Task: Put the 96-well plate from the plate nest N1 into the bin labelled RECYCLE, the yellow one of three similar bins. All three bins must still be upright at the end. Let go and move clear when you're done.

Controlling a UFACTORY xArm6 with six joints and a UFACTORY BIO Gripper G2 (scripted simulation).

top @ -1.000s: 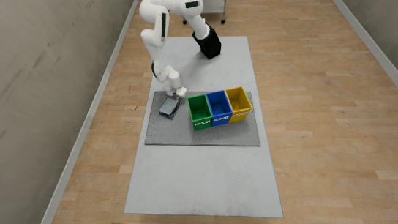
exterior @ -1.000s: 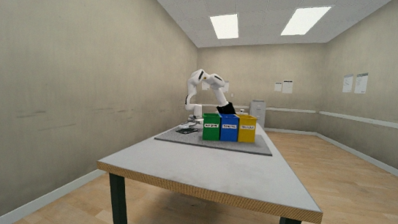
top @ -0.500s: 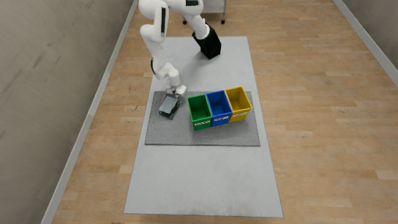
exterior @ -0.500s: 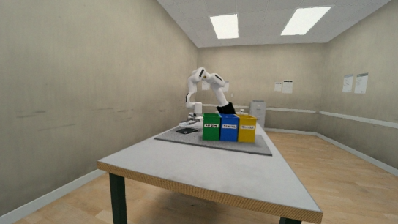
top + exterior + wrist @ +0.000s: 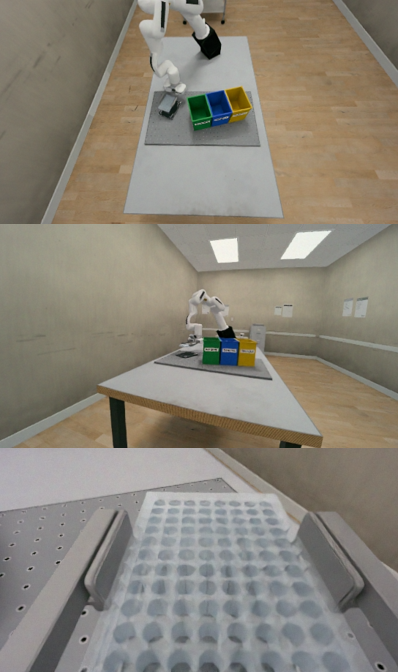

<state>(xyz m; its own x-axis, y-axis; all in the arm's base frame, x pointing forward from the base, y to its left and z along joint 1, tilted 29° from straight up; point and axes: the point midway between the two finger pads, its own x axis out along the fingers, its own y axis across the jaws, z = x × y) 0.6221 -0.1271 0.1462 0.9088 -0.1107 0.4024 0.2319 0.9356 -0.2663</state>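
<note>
Now: hand 10 cm above the black plate nest N1. Round my hand: blue bin (36 cm to the left, 1 cm below); clear 96-well plate (1 cm below); green bin (24 cm to the left, 5 cm ahead, 1 cm below).
</note>
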